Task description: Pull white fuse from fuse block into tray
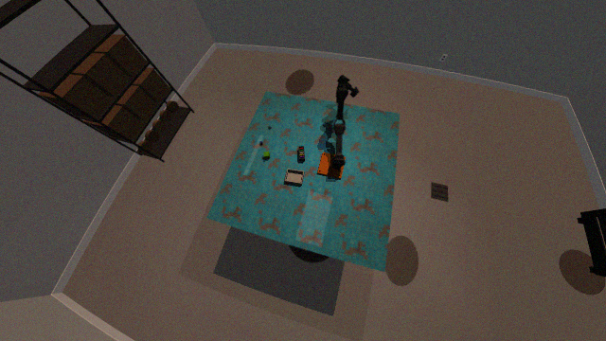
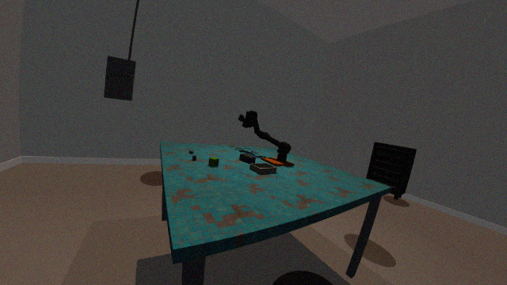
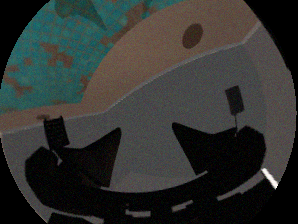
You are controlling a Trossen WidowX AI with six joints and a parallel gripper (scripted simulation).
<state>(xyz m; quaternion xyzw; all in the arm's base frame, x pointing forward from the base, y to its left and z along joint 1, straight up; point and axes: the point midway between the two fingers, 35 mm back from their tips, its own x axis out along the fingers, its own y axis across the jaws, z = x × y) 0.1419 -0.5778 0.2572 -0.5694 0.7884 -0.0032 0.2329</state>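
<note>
My gripper tip is now 60 cm to the right of the red fuse, 23 cm above it and 18 cm short of it. The rest, counted from my gripper tip: grey tray: 83 cm to the left, 25 cm below, 13 cm ahead; magenta fuse: 67 cm to the left, 23 cm below, 14 cm ahead.
</note>
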